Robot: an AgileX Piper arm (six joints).
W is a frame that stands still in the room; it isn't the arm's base.
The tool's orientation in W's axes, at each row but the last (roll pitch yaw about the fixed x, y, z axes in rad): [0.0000 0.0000 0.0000]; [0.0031 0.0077 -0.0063]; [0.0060 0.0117 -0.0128]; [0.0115 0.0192 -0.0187]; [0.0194 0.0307 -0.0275]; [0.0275 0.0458 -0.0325]
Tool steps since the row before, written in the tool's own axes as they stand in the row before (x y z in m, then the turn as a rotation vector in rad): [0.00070 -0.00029 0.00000 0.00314 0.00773 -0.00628]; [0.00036 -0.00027 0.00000 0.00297 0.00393 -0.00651]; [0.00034 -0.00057 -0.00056 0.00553 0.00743 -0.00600]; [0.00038 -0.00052 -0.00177 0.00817 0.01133 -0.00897]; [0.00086 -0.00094 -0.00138 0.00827 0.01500 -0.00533]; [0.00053 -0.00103 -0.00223 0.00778 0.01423 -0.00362]
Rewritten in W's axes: [0.00070 -0.00029 0.00000 0.00314 0.00773 -0.00628]; [0.00036 -0.00027 0.00000 0.00294 0.00393 -0.00652]; [0.00033 -0.00057 -0.00057 0.00556 0.00740 -0.00602]; [0.00034 -0.00051 -0.00178 0.00821 0.01128 -0.00899]; [0.00079 -0.00094 -0.00142 0.00852 0.01487 -0.00529]; [0.00039 -0.00098 -0.00228 0.00809 0.01407 -0.00358]
